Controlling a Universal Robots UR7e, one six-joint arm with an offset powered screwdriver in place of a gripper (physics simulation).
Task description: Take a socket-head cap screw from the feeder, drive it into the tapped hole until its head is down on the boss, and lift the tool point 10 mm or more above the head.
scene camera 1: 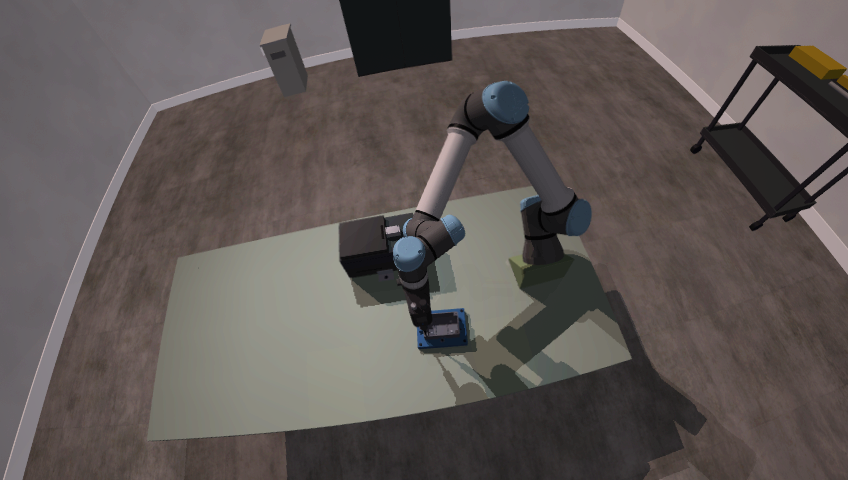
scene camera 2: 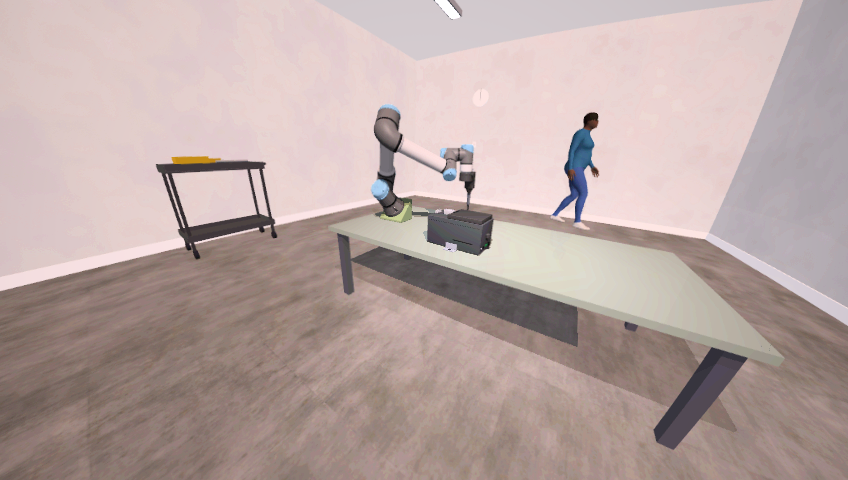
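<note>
My screwdriver [scene camera 1: 424, 330] [scene camera 2: 468, 206] points down at the left end of a grey housing [scene camera 1: 443, 325], which sits on a blue fixture plate [scene camera 1: 443, 343]. In the scene camera 2 view the screwdriver's lower end is partly behind the feeder. The gap between tool point and boss is too small to tell. No screw can be made out at the tip, and the tapped hole and its boss are too small to tell. The feeder [scene camera 1: 361, 239] [scene camera 2: 455, 230] is a dark box on the table, beside the arm's wrist in the scene camera 1 view.
The pale green table [scene camera 1: 249, 356] [scene camera 2: 595, 267] carries the arm's base on a green mount [scene camera 1: 518, 272] [scene camera 2: 404, 212]. A dark cart [scene camera 1: 755, 169] [scene camera 2: 211, 168] with yellow boxes [scene camera 1: 816, 62] [scene camera 2: 191, 160] stands on the floor. A person [scene camera 2: 581, 148] stands beyond the table.
</note>
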